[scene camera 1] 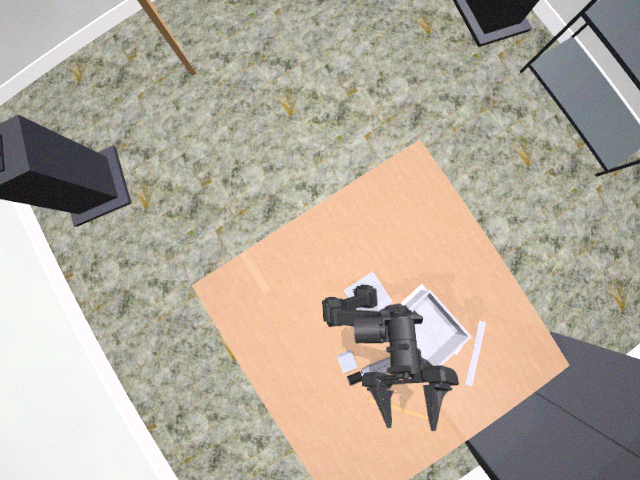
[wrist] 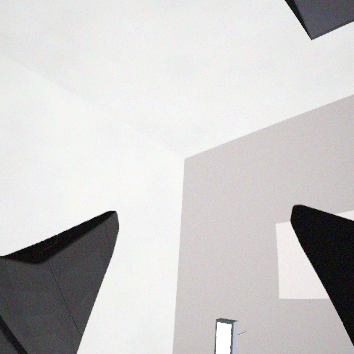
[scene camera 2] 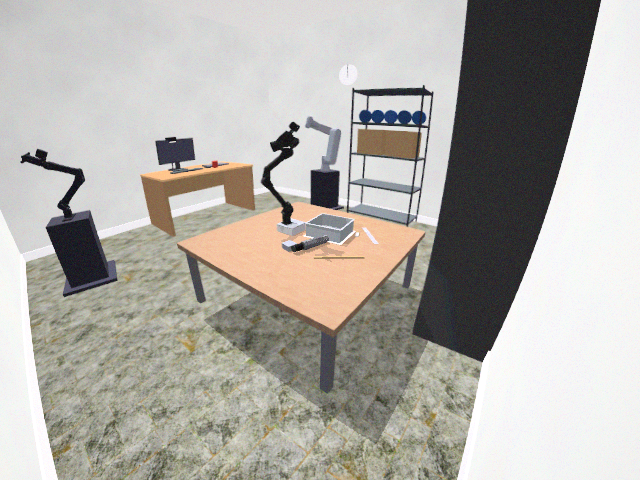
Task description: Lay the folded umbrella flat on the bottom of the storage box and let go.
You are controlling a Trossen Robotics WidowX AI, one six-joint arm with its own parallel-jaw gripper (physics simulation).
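Where they show: gripper, fingertip midpoint: [scene camera 1: 410,429] [wrist: 206,217] [scene camera 2: 289,127]; arm's base, link origin: [scene camera 1: 361,293] [scene camera 2: 286,223].
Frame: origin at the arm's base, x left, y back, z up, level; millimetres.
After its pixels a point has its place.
The folded umbrella [scene camera 1: 377,365] @(x -48, y -320, z -12 mm) [scene camera 2: 314,243] @(x -47, y -368, z -22 mm), dark grey with a black handle end, lies on the table beside the storage box, on its near side in the second scene view. In the first scene view the arm hides part of it. The storage box [scene camera 1: 448,352] @(x 255, y -368, z 22 mm) [scene camera 2: 323,233] @(x 87, y -305, z -9 mm) is a light grey, open-topped box on the table; the part of its floor that shows has no umbrella on it. My gripper [scene camera 1: 411,428] @(x -63, y -149, z 671 mm) [wrist: 206,217] @(x -63, y -149, z 671 mm) is open and empty, raised high above the table and apart from the umbrella. The wrist view shows walls and ceiling between the fingers; neither umbrella nor box shows there.
On the wooden table [scene camera 1: 330,232] @(x -26, y 306, z -57 mm) [scene camera 2: 258,258] @(x -388, y -258, z -57 mm), a small pale block [scene camera 1: 347,361] @(x -166, y -259, z -21 mm) [scene camera 2: 288,245] @(x -191, y -288, z -21 mm) lies by the umbrella's handle end. A thin yellowish stick [scene camera 1: 410,411] @(x 17, y -587, z -47 mm) [scene camera 2: 338,257] @(x -28, y -561, z -50 mm) lies nearer the front edge. A white strip [scene camera 1: 475,353] @(x 396, y -460, z -55 mm) [scene camera 2: 370,235] @(x 397, y -468, z -54 mm) lies beyond the box.
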